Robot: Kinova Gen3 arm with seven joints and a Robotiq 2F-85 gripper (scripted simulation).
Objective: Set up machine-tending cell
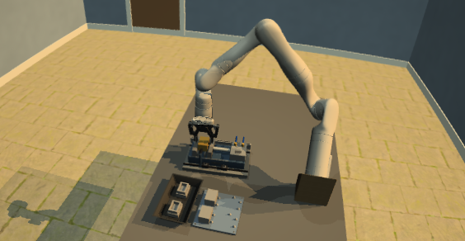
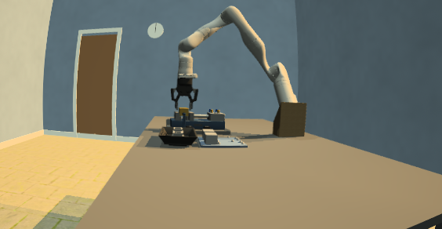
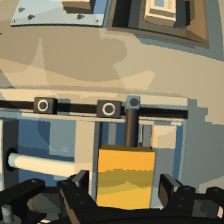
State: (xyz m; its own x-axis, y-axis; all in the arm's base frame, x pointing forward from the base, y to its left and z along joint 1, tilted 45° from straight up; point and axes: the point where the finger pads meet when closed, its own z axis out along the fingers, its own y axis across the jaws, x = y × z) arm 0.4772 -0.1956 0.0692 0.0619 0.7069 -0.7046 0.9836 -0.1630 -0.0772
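My gripper is now 20 mm above the brass blank. Round my hand: vise (70 mm behind, 10 mm to the left, 80 mm below).
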